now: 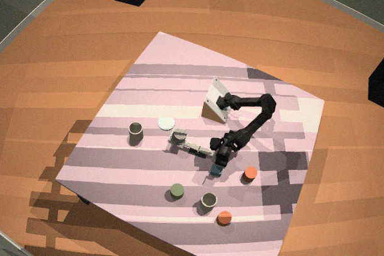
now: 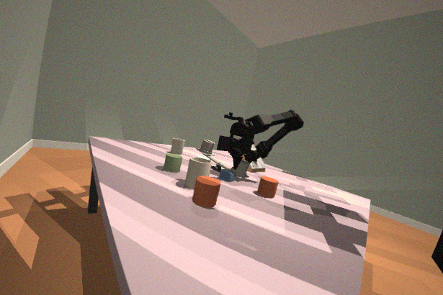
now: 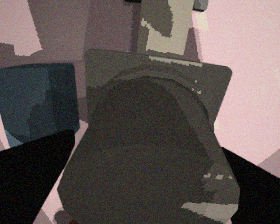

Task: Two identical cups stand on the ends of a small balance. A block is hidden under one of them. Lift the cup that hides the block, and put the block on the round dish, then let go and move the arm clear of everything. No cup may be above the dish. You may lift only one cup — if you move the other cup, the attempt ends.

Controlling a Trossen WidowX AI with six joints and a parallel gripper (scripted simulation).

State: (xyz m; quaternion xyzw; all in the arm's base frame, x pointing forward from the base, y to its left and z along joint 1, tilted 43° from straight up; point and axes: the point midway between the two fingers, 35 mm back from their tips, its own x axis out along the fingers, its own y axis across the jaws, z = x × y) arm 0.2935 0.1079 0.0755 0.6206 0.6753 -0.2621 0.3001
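Right now the blue block is 80 mm ahead of my gripper tip and 30 mm below it. The rest, counted from my gripper tip: green cylinder (270 mm ahead, 140 mm to the right, 10 mm below); then pale blue round dish (80 mm behind, 380 mm to the right, 40 mm below); then grey block (10 mm below).
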